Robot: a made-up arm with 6 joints.
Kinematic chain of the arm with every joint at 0, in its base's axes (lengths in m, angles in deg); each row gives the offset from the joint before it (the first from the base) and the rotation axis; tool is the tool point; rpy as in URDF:
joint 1: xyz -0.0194 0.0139 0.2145 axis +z
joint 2: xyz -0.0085 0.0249 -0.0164 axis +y
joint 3: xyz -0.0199 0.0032 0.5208 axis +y
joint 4: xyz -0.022 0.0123 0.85 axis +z
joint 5: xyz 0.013 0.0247 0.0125 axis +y
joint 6: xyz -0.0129 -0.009 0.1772 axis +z
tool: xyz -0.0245 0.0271 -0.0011 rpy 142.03 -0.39 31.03
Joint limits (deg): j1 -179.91..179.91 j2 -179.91..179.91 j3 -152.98..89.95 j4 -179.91..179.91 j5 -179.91..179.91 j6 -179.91..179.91
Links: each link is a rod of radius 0.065 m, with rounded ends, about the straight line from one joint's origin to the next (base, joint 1, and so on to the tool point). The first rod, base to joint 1, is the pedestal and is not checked.
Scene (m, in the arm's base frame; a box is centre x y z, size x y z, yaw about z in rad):
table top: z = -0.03
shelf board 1: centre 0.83 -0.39 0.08 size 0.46 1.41 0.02 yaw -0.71
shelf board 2: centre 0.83 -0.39 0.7 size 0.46 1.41 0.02 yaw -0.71
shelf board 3: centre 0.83 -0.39 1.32 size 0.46 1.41 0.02 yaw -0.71
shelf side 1: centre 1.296 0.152 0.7 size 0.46 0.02 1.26 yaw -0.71
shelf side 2: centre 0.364 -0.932 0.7 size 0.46 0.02 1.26 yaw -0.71
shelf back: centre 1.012 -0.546 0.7 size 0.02 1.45 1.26 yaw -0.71
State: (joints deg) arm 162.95 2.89 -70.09 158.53 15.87 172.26
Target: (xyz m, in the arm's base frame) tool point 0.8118 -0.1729 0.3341
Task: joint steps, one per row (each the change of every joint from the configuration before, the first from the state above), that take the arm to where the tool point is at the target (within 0.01 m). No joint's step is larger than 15 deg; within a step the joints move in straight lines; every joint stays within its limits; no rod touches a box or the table.
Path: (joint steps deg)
1: 5.65 13.94 -10.14 5.72 4.39 1.88
2: 5.66 13.93 -10.14 5.72 4.40 1.87
3: 5.65 13.94 -10.14 5.72 4.39 1.88
4: 0.00 1.35 -10.49 -13.08 -9.96 0.40
5: 0.00 1.35 -10.50 -13.09 -9.96 0.41
6: 0.00 1.35 -10.49 -13.09 -9.97 0.40
7: 0.00 1.35 -10.50 -13.09 -9.96 0.41
8: 0.00 1.34 -10.49 -13.08 -9.96 0.40
9: -1.69 -9.35 8.59 13.06 12.80 -1.16
10: -1.69 -9.36 8.58 13.07 12.79 -1.16
11: -1.70 -9.36 8.59 13.06 12.80 -1.16
12: -1.69 -9.36 8.58 13.07 12.80 -1.16

